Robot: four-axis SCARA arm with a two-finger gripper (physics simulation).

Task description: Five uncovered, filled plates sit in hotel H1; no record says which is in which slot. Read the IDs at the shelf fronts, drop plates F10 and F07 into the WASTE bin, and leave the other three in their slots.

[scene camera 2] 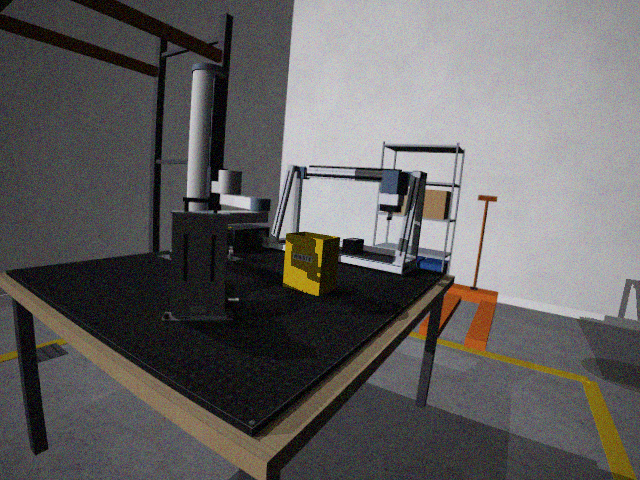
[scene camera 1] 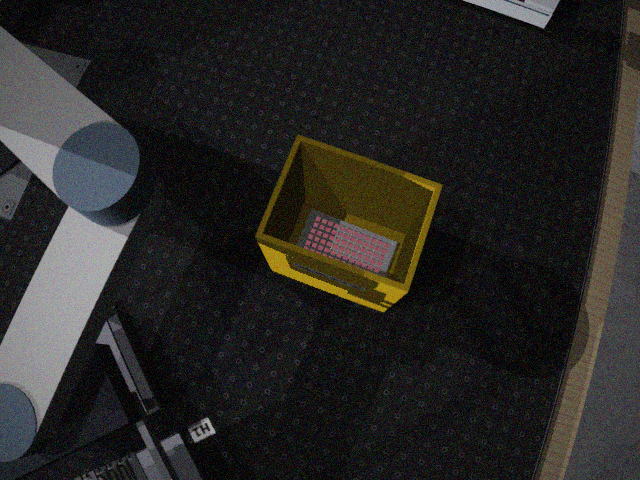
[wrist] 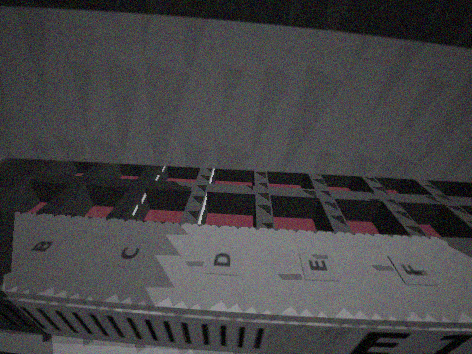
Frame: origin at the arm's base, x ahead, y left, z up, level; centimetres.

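Where they show: gripper, fingertip midpoint: (wrist: 244, 150).
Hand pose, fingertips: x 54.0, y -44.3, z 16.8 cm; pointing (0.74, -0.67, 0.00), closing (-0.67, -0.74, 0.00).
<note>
Each offset is from my fingertips to the top centre of the thing. "spot": to the spot under its first point.
Hotel H1 (scene camera 2: 199, 258) stands on the table; its tag {spot: dx +0.6, dy +12.6, dz -15.5 cm} (scene camera 1: 201, 429) shows at the bottom of scene camera 1. In the wrist view a plate {dx -1.9, dy +1.5, dz +2.6 cm} (wrist: 300, 270) fills the lower half, very close, with row letters and red-bottomed wells; its front ID starts with E and the rest is cut off. My gripper is open and empty at the hotel's front; one long finger (scene camera 1: 129, 364) shows in scene camera 1, while the other is hidden. The yellow WASTE bin {dx +10.6, dy +41.7, dz +4.4 cm} (scene camera 1: 382, 191) (scene camera 2: 305, 273) stands upright. A plate with pink wells {dx +10.8, dy +41.3, dz -13.5 cm} (scene camera 1: 356, 245) lies flat on its floor, its ID unreadable.
The arm's pale link (scene camera 1: 62, 294) and blue-grey joint (scene camera 1: 96, 166) are left of the bin. A gantry machine (scene camera 2: 372, 264) stands behind the bin. The wooden table edge (scene camera 1: 610, 206) (scene camera 2: 129, 379) runs right of the bin in scene camera 1.
</note>
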